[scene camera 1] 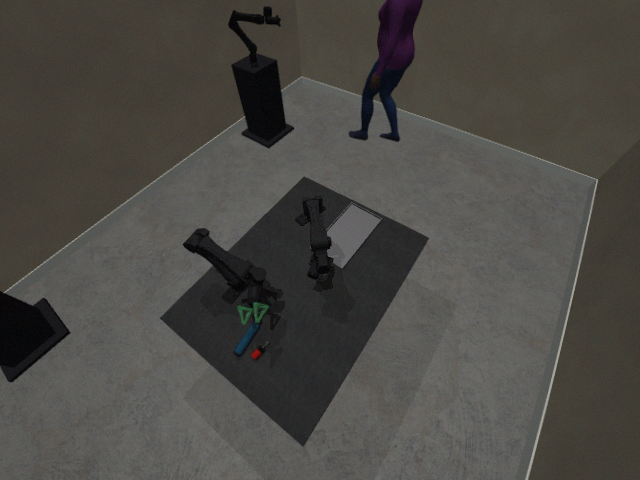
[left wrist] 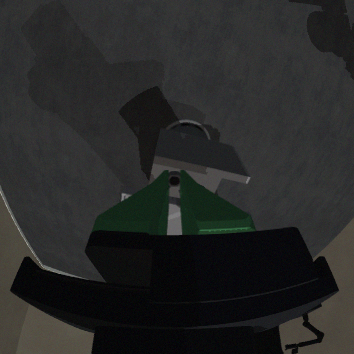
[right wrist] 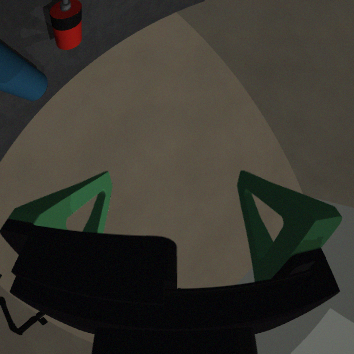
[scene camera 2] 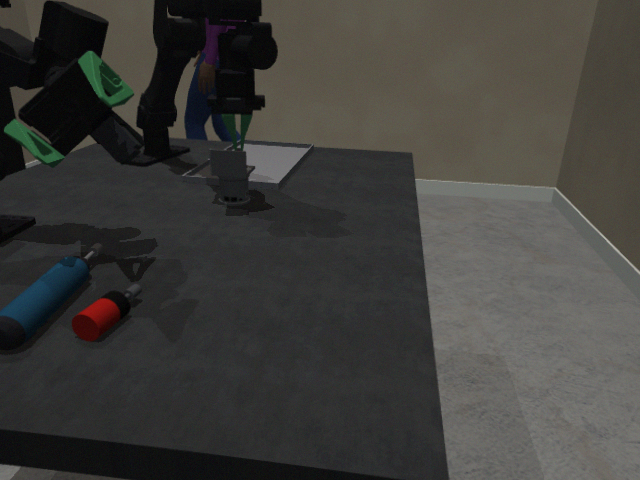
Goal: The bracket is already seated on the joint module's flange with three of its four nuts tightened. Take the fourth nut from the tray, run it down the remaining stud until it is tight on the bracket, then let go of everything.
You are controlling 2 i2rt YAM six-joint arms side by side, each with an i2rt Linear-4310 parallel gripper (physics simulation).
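Seen in the pictures: left gripper, fingertip midpoint: [left wrist: 174, 177] [scene camera 2: 238, 151]; right gripper, fingertip midpoint: [scene camera 1: 250, 323] [right wrist: 174, 177] [scene camera 2: 73, 131]; left arm's base, origin of the base link: [scene camera 2: 158, 157]; right arm's base, origin of the base link: [scene camera 1: 239, 286].
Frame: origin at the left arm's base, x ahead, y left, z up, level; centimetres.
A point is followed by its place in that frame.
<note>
My left gripper [scene camera 2: 237, 148] {x 37.9, y -24.8, z 10.7 cm} [left wrist: 174, 177] {x 37.9, y -24.8, z 10.7 cm} is shut on a small dark nut [left wrist: 174, 180] {x 37.9, y -24.9, z 11.2 cm}, held between its green fingertips. The fingertips are over the bracket [scene camera 2: 228, 164] {x 36.7, y -26.7, z 8.4 cm} [left wrist: 200, 150] {x 36.6, y -26.7, z 8.8 cm}, behind its upright plate in scene camera 2. The bracket sits on the round joint module [scene camera 2: 235, 192] {x 37.3, y -25.6, z 2.6 cm}, which stands on the table. The fingers cover part of the bracket in the left wrist view; the studs and the other nuts cannot be made out. Whether the held nut touches a stud is hidden. The tray [scene camera 1: 356, 227] {x 26.3, y 13.0, z 0.4 cm} [scene camera 2: 281, 155] {x 28.3, y 15.7, z 0.4 cm} lies behind the bracket. My right gripper [scene camera 1: 251, 322] {x 40.5, y -66.2, z 21.4 cm} [right wrist: 174, 177] {x 40.5, y -66.2, z 21.4 cm} is wide open and empty.
A blue driver [scene camera 1: 247, 339] {x 38.3, y -71.2, z 3.8 cm} [scene camera 2: 49, 294] {x 39.0, y -71.9, z 3.3 cm} [right wrist: 20, 75] {x 38.2, y -71.7, z 3.9 cm} and a short red driver [scene camera 1: 256, 353] {x 46.0, y -71.7, z 3.4 cm} [scene camera 2: 98, 316] {x 47.0, y -73.0, z 2.9 cm} [right wrist: 67, 35] {x 44.8, y -71.3, z 3.2 cm} lie on the table near the right gripper. A person [scene camera 1: 398, 46] stands beyond the table, near a dark pedestal [scene camera 1: 261, 98] bearing another arm.
</note>
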